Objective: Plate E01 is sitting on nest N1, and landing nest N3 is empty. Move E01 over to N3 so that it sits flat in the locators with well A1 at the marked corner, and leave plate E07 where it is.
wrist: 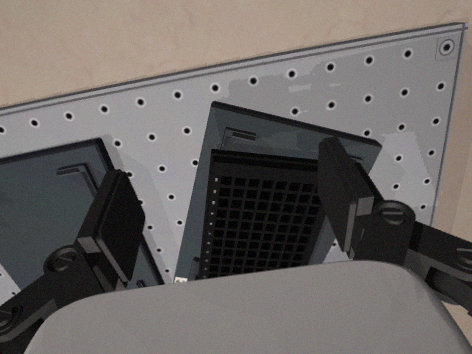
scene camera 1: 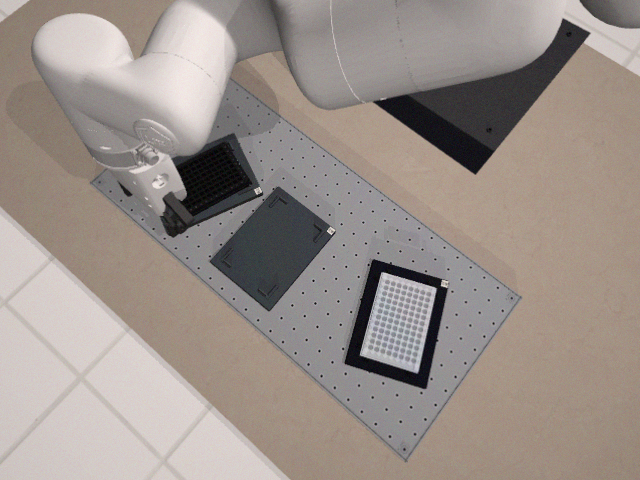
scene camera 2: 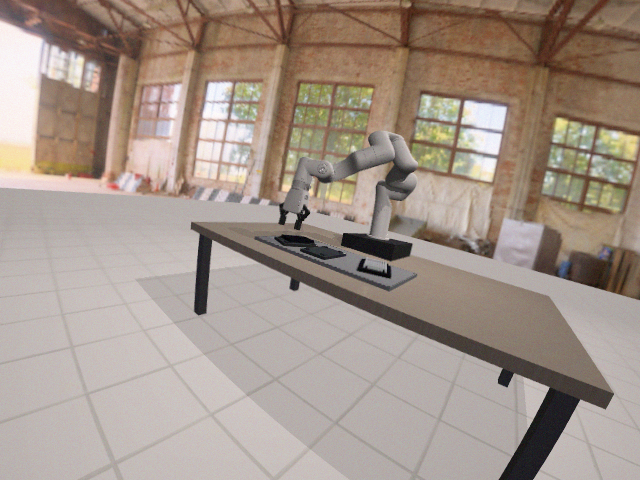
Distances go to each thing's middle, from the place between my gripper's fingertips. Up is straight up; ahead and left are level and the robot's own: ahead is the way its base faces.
My hand is 8 cm past the black well plate (scene camera 1: pixel 214 175) and 6 cm above it. From my hand the other things lie so: black nest (scene camera 1: pixel 353 358) 38 cm to the left, 7 cm below, 4 cm behind; then white well plate (scene camera 1: pixel 396 332) 38 cm to the left, 6 cm below, 4 cm behind.
